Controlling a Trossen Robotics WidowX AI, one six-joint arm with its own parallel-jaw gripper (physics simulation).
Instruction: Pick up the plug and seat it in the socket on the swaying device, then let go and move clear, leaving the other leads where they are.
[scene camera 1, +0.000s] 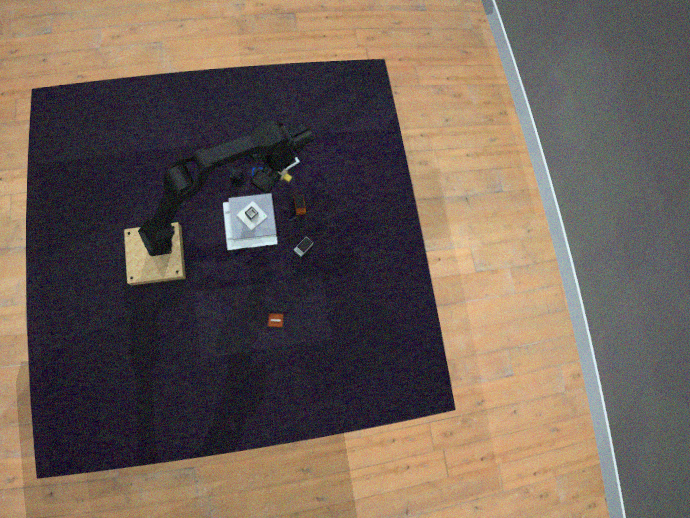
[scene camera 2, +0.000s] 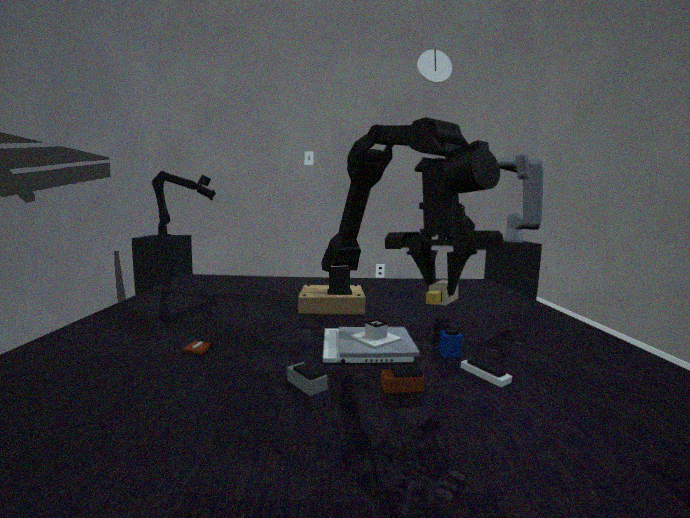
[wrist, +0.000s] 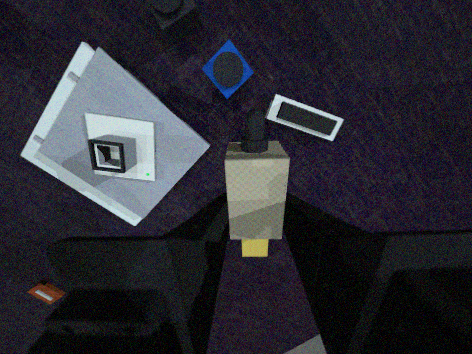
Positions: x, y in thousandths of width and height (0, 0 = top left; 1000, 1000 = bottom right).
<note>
The gripper (scene camera 2: 640, 569) carries a cream plug (wrist: 543, 482), clear of everything else. A blue block (wrist: 482, 196) rests on the table. Further things: a device (scene camera 2: 546, 655).
The gripper shows as well in scene camera 1 (scene camera 1: 405, 333) and in the wrist view (wrist: 539, 561). The device shows as well in the wrist view (wrist: 240, 377).
</note>
